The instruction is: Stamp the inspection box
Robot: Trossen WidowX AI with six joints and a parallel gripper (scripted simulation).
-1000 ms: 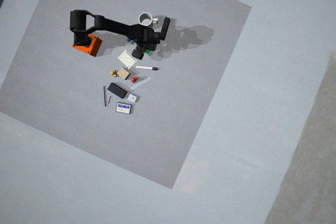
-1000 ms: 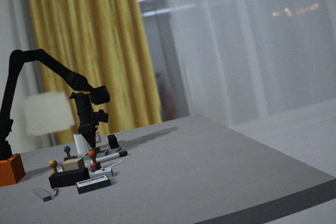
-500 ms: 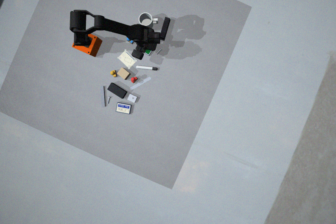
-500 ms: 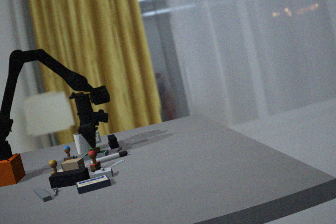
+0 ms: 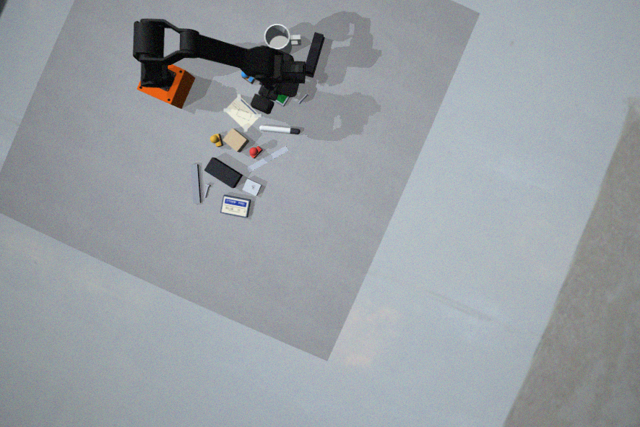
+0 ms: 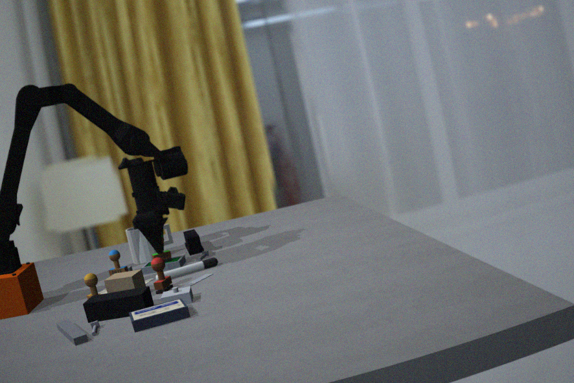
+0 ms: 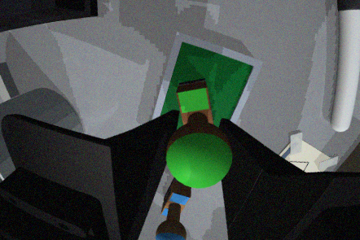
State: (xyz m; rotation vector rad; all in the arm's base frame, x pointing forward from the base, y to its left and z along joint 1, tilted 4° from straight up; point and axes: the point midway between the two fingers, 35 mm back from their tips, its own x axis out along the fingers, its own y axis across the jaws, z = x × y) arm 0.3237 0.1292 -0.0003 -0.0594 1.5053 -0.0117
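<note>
The green ink pad is 30 mm below my gripper tip. The rest, counted from my gripper tip: marker 80 mm ahead, 100 mm to the right, 30 mm below; green-knobbed PASS stamp right at my gripper tip; blue-knobbed stamp 110 mm behind, 20 mm below.
</note>
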